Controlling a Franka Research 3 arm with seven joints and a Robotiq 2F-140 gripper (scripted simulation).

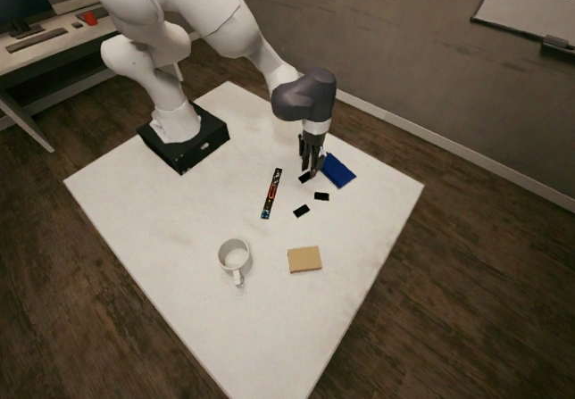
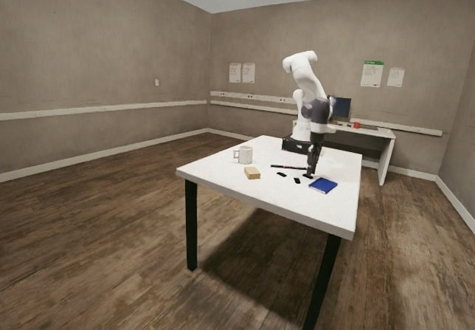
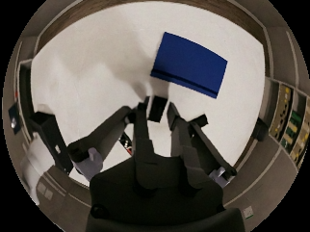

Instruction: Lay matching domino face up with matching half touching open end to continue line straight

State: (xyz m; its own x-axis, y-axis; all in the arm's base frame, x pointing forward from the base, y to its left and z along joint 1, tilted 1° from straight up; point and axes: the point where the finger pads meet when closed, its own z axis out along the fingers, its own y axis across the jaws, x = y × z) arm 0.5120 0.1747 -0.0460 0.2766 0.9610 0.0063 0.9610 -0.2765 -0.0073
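Right now my hand is 5 cm above the domino and 1 cm to the left of it. Round my hand: tan block 29 cm to the right, 17 cm ahead, 3 cm below; then white mug 42 cm to the right, 1 cm below, 1 cm ahead.
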